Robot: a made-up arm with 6 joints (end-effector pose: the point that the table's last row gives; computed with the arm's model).
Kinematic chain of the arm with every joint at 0, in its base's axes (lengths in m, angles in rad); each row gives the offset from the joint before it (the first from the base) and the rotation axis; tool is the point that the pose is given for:
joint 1: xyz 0 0 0.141 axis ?
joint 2: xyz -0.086 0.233 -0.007 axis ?
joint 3: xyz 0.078 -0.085 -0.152 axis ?
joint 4: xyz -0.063 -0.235 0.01 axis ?
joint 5: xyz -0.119 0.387 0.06 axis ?
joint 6: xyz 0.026 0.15 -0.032 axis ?
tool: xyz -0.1 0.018 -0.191
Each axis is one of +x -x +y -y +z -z.
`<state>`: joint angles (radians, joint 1 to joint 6).
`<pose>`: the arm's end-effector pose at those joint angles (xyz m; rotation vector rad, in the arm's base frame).
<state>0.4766 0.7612 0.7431 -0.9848 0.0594 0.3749</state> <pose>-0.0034 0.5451 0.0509 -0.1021 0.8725 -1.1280</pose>
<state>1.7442 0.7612 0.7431 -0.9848 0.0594 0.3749</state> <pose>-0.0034 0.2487 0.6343 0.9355 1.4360 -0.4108</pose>
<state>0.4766 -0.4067 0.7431 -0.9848 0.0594 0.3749</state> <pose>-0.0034 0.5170 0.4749 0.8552 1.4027 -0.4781</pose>
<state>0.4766 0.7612 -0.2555 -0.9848 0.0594 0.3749</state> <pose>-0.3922 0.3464 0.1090 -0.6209 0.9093 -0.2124</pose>
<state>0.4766 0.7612 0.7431 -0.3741 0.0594 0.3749</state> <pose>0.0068 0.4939 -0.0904 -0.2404 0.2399 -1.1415</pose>
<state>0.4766 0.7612 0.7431 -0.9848 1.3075 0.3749</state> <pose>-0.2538 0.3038 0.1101 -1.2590 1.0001 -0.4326</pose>
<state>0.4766 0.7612 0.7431 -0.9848 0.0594 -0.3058</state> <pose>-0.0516 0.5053 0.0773 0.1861 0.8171 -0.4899</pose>
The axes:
joint 1: +x
joint 2: -x
joint 3: -z
joint 4: -y
joint 5: -x
joint 6: -z

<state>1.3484 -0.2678 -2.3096 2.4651 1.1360 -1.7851</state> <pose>-0.0233 0.1964 0.3490 0.7178 -2.5475 -0.7167</pose>
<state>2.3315 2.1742 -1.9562 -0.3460 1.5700 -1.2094</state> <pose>0.1332 -0.3818 0.1819 2.1020 0.5843 -2.0461</pose>
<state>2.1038 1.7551 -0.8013 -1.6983 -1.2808 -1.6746</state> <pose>-0.2860 0.0671 0.3597 1.7224 0.7591 1.0102</pose>
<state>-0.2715 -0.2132 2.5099 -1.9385 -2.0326 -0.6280</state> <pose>-0.0222 -0.2529 0.0382 -1.1404 1.2758 1.6342</pose>
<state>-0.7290 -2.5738 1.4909 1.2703 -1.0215 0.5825</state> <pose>0.4286 0.3706 0.2329 1.5132 -0.0568 -2.1178</pose>
